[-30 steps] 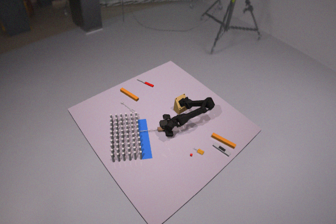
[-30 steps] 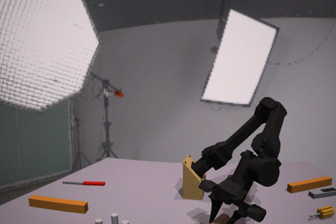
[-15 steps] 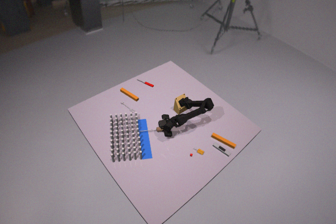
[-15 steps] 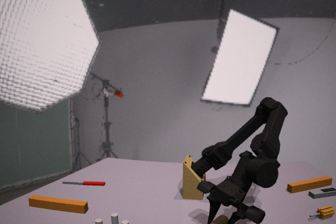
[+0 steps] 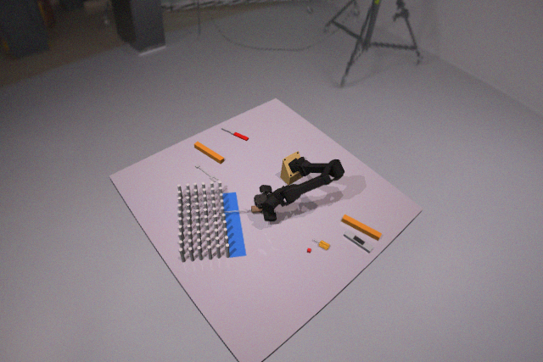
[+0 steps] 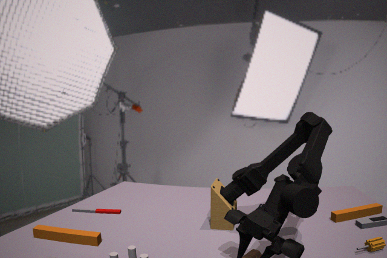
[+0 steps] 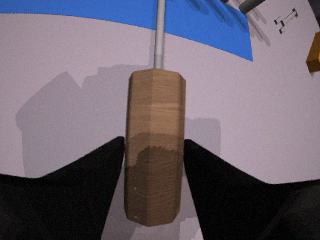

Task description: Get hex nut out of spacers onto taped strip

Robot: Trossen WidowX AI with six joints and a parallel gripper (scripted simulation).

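Now: the blue taped strip 150 mm ahead of my gripper tip, 40 mm to the right of it and 40 mm below it. From my gripper tip the other things lie so: red cube 330 mm to the left, 30 mm below, 30 mm behind; then small yellow tool 360 mm to the left, 100 mm behind, 20 mm below; then hook tool 90 mm ahead, 60 mm to the right.
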